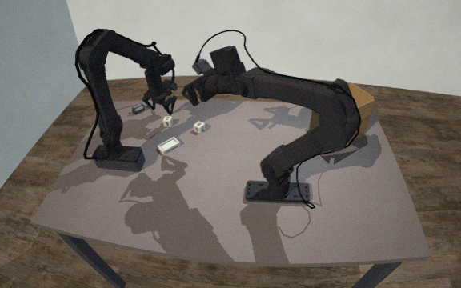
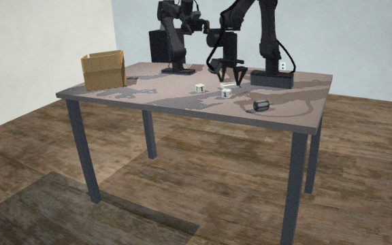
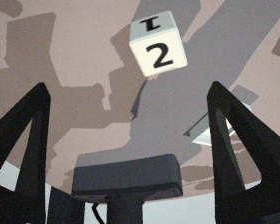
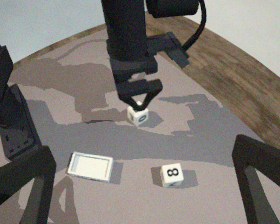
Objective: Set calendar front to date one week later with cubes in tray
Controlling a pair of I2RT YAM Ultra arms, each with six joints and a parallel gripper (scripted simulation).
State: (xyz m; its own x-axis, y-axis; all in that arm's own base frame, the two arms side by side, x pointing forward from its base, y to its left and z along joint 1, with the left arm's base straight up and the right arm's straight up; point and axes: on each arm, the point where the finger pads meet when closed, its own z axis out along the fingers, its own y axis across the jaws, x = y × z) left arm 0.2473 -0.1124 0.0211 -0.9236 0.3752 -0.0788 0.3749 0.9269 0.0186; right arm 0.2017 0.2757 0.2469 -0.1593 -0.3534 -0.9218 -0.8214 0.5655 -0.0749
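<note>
Now: the white calendar tray 130 mm behind my left hand, 80 mm to the right of it and 60 mm below it. From my left hand the other things lie so: cardboard box (100 mm ahead, 720 mm to the right).
</note>
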